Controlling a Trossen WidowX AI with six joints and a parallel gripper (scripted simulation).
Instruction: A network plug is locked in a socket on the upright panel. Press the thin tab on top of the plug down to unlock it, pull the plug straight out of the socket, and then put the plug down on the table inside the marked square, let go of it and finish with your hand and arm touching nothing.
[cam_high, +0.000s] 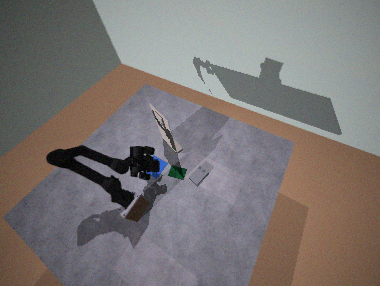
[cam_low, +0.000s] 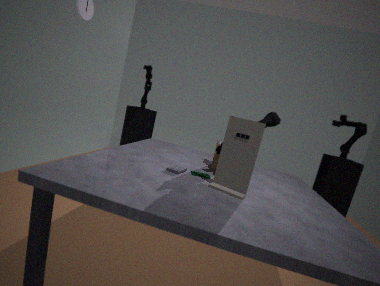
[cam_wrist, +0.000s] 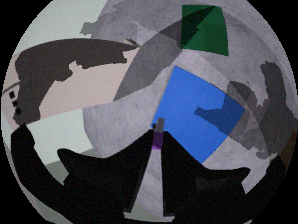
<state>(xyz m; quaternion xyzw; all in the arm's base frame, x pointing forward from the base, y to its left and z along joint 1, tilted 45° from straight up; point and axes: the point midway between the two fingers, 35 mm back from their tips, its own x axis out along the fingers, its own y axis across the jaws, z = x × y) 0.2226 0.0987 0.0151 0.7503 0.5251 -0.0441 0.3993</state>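
Right now the blue square is 1 cm behind my gripper tip and 7 cm below it. Also, from my gripper tip: beige panel (17 cm ahead, 2 cm to the left, 9 cm above); then plug (right at my gripper tip); then green tile (4 cm ahead, 15 cm to the right, 7 cm below).
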